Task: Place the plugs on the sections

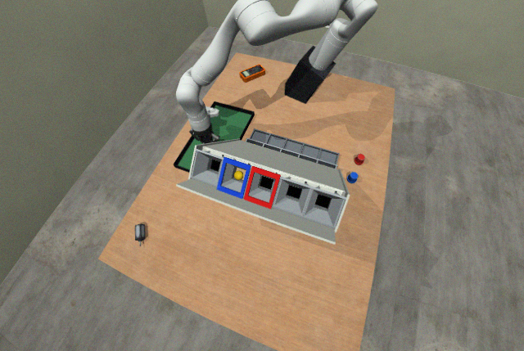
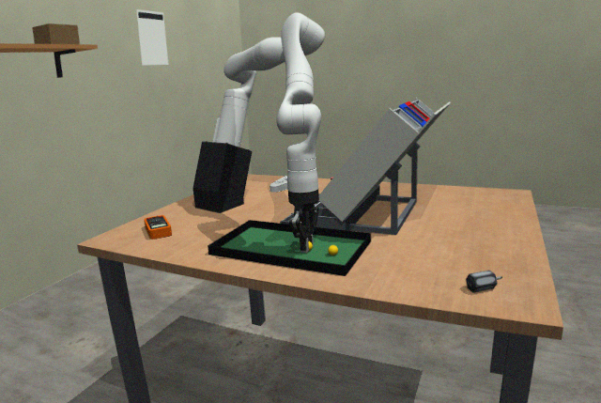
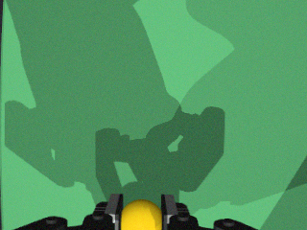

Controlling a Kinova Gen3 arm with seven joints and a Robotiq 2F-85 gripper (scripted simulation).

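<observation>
Right now the green tray is 5 cm behind my hand, 2 cm below it and 1 cm to the left of it. Round my hand: orange meter: 50 cm behind, 2 cm to the left, 1 cm below; then sloped grey cover: 34 cm to the left, 18 cm above, 8 cm ahead.
</observation>
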